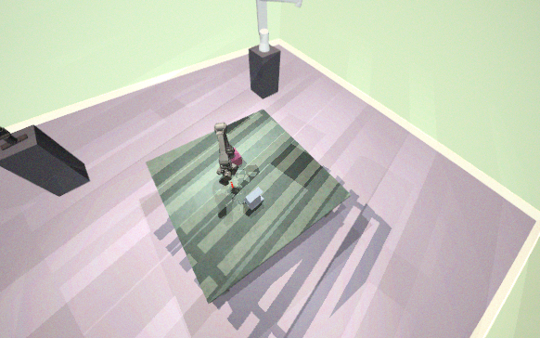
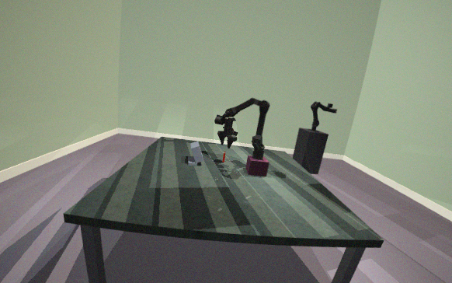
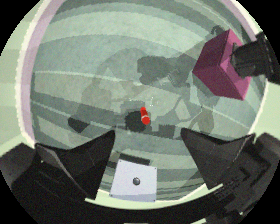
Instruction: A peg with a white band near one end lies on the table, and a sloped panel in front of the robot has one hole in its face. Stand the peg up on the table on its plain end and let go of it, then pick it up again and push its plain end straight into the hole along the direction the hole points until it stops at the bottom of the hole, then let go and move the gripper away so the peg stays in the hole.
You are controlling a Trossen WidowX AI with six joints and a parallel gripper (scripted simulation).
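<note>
Right now the red peg is 6 cm below my gripper tip. Also, from my gripper tip: grey sloped panel 20 cm ahead, 6 cm to the left, 4 cm below.
</note>
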